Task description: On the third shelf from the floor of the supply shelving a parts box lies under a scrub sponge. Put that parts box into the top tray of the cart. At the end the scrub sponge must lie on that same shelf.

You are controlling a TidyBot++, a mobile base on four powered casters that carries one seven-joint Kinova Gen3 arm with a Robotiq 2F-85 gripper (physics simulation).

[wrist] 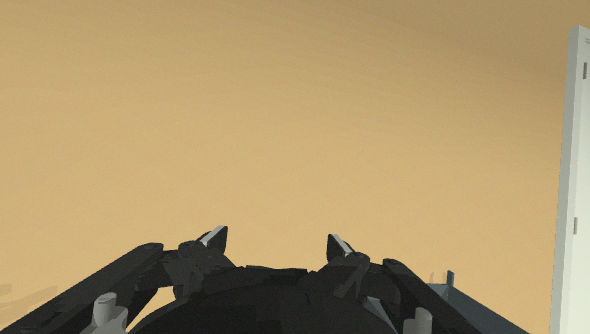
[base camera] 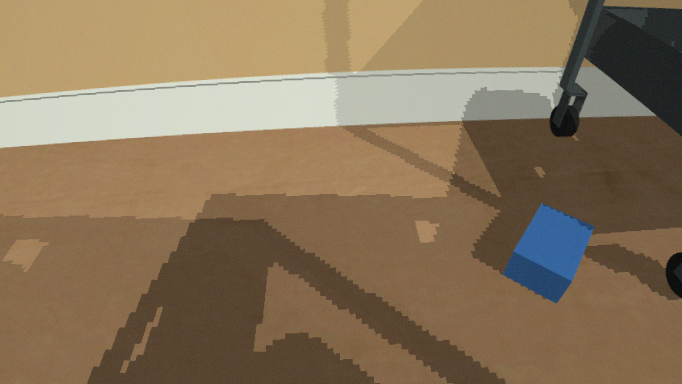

Labels:
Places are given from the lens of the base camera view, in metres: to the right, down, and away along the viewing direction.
blue parts box (base camera: 546, 259): 0.20, 0.07, 0.36
dark grey cart (base camera: 630, 49): 0.35, -0.17, 0.42
The marked spots on the dark grey cart and the blue parts box are 0.29 m apart.

